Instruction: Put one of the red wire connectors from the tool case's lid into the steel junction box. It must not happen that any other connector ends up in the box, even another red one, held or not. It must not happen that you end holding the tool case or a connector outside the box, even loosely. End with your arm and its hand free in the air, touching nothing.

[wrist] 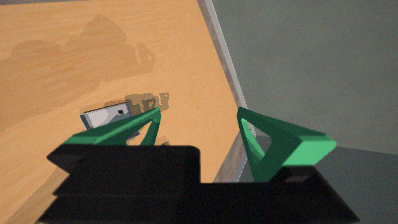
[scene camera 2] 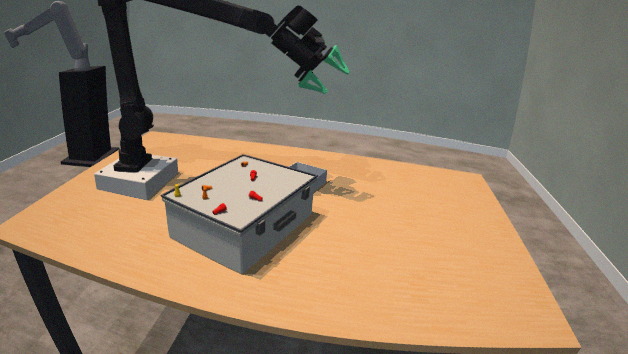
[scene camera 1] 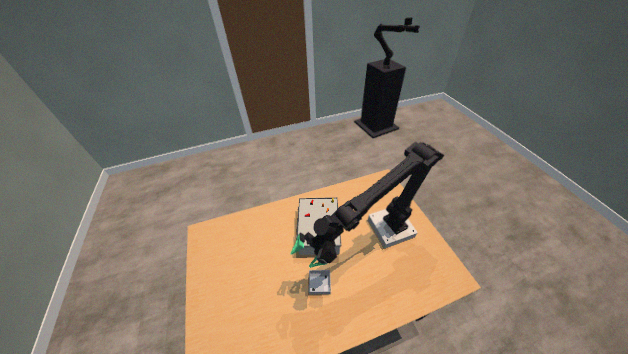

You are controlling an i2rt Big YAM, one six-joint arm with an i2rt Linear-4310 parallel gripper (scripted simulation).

Labels:
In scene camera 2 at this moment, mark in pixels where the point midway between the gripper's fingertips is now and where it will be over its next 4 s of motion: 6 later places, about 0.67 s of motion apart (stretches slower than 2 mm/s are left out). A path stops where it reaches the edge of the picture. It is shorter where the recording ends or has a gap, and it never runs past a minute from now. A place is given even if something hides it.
The gripper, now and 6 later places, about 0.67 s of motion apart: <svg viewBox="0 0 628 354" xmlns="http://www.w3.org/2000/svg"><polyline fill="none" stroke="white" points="337,83 298,94 280,90 269,118 252,154 252,170 253,171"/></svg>

